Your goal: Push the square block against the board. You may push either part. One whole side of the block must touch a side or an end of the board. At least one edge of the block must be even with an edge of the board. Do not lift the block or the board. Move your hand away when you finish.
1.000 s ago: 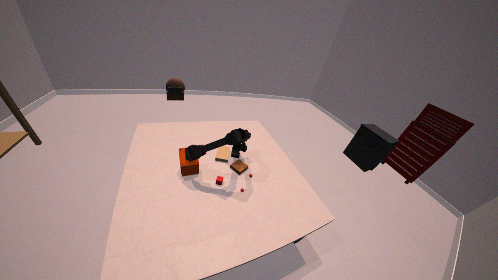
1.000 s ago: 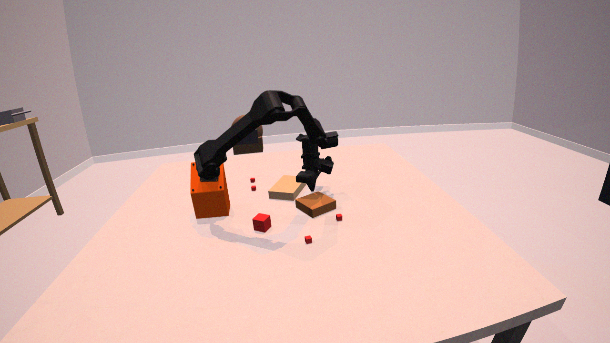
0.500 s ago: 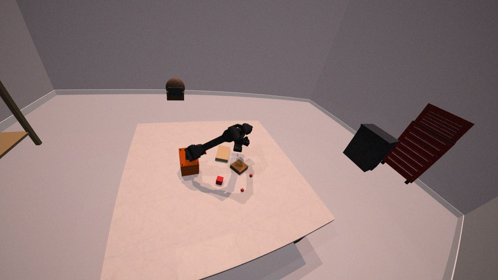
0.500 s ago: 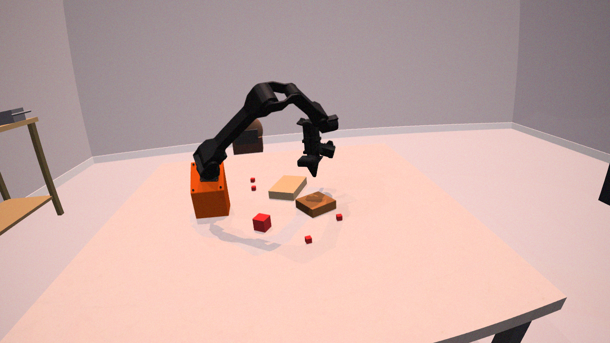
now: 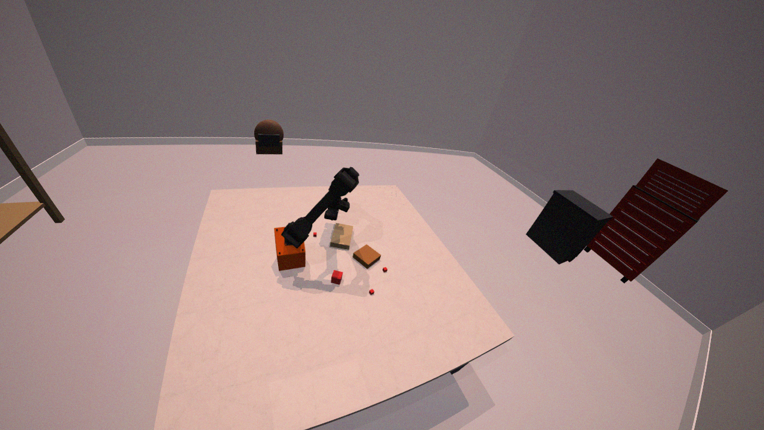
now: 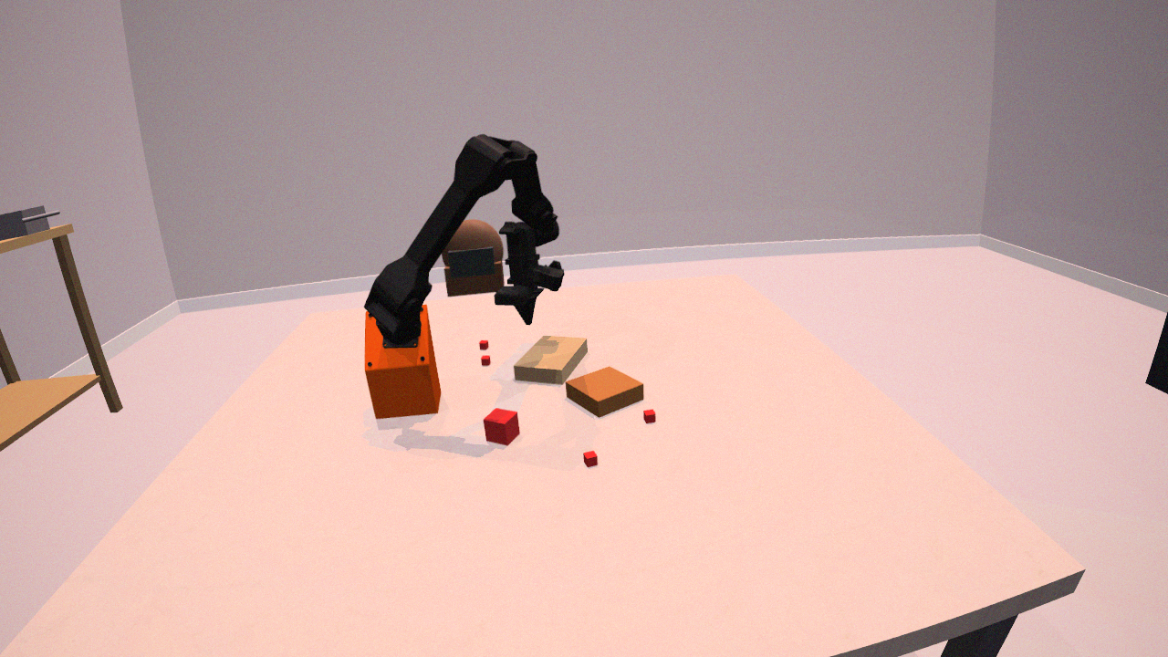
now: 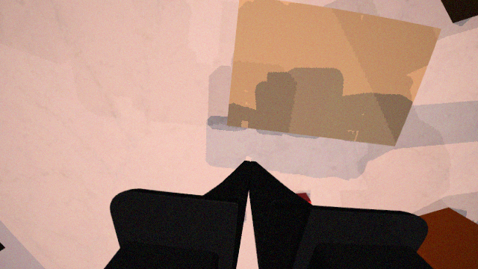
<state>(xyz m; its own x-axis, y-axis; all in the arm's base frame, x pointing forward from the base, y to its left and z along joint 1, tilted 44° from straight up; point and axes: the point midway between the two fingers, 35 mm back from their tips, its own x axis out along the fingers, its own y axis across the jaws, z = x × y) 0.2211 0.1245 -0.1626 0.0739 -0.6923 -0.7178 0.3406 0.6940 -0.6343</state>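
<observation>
Right now the tan board is 8 cm to the right of my gripper tip, 5 cm below it and 4 cm ahead of it. From my gripper tip the other things lie so: red cube 34 cm to the right, 4 cm below, 4 cm behind; brown square block 24 cm to the right, 13 cm ahead, 5 cm below.
</observation>
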